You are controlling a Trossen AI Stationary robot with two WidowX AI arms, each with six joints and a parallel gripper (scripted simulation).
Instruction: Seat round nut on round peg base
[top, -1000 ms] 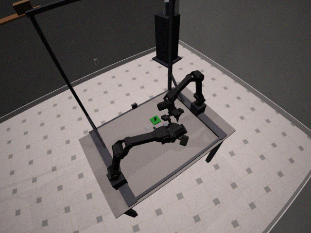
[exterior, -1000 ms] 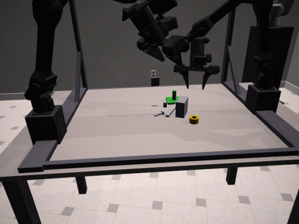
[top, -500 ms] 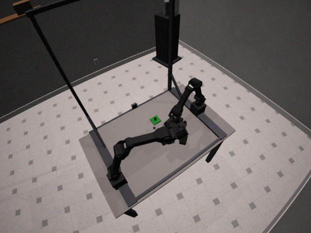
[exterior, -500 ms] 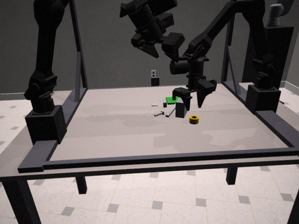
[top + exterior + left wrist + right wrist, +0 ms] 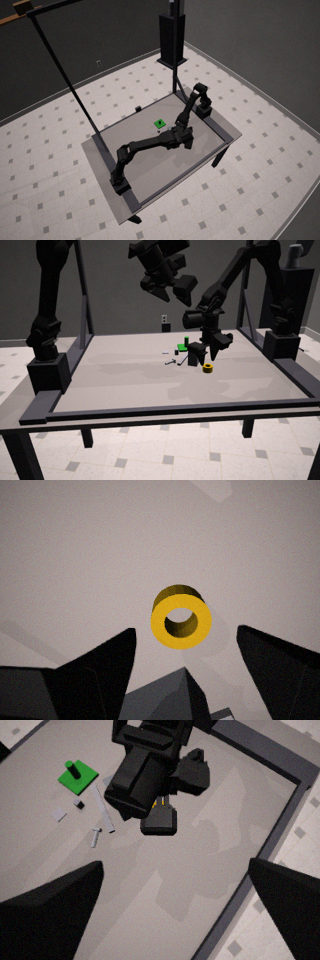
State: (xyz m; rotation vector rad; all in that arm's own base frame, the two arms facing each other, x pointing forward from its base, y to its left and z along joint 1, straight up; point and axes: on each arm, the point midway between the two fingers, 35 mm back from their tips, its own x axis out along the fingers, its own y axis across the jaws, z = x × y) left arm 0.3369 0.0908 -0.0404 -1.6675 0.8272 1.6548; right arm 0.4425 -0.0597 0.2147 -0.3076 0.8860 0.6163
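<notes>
My left hand is 90 mm past the grey block, 30 mm above it and 20 mm to the left of it.
</notes>
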